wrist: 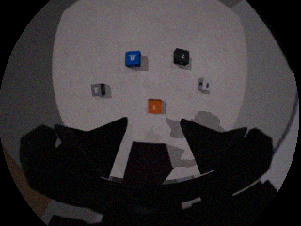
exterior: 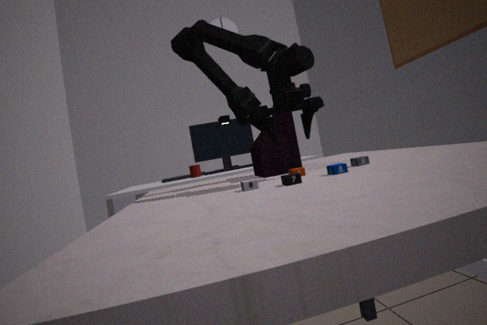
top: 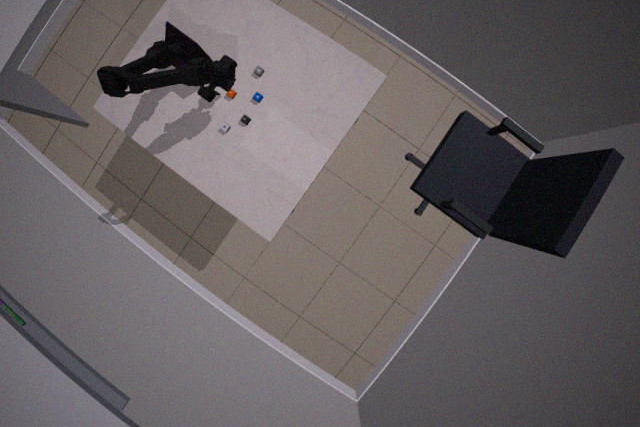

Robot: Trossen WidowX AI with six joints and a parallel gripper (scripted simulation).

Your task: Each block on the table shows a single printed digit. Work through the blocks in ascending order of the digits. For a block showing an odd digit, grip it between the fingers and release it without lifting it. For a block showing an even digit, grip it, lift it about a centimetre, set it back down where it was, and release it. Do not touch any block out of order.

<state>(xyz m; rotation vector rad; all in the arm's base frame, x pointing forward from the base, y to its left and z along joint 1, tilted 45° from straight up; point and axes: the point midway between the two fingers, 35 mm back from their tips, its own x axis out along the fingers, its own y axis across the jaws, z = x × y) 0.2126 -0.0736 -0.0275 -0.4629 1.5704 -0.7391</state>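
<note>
Right now my gripper tip is 8 cm above the orange block. Round my gripper tip: light grey block 15 cm to the right, 8 cm below, 5 cm ahead; blue block 12 cm ahead, 8 cm below, 4 cm to the left; black block 12 cm ahead, 8 cm to the right, 8 cm below.
</note>
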